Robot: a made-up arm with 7 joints.
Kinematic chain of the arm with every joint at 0, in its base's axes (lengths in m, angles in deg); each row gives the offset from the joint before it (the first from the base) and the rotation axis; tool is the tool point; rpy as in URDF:
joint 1: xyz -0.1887 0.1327 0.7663 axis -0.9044 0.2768 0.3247
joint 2: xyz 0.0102 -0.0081 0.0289 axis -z
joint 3: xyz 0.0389 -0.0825 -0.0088 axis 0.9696 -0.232 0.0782
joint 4: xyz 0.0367 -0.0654 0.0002 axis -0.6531 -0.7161 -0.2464
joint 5: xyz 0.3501 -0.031 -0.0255 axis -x
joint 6: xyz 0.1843 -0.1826 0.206 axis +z
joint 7: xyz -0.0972 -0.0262 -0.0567 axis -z
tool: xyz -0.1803 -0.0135 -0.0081 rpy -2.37 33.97 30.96
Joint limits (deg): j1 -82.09..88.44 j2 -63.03..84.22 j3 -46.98..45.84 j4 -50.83..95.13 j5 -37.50..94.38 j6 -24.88..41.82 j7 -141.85..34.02
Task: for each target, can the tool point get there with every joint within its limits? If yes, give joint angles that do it. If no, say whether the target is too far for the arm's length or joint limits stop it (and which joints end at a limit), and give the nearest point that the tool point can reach.
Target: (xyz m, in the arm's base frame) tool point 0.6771 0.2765 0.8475
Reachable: yes | joints 21.18 -48.20 21.49 29.45 -23.81 16.34 -128.21
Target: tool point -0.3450 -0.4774 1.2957
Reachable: yes | joints 27.49 68.92 -8.21 -6.11 10.96 30.20 -55.17
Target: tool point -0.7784 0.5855 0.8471
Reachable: no: joint limits stop it (at a limit: joint 2, joint 3, joint 4, joint 6) | nearest point -0.7028 0.5510 0.8254 | short by 0.086 m
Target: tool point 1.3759 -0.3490 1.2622
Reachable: no: too far | nearest point 0.6635 -0.1297 1.0363 | short by 0.779 m
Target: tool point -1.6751 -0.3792 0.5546
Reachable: no: too far | nearest point -1.0228 -0.1833 0.6254 | short by 0.685 m
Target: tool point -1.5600 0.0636 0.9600
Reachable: no: too far | nearest point -1.0418 0.0394 0.8561 | short by 0.529 m
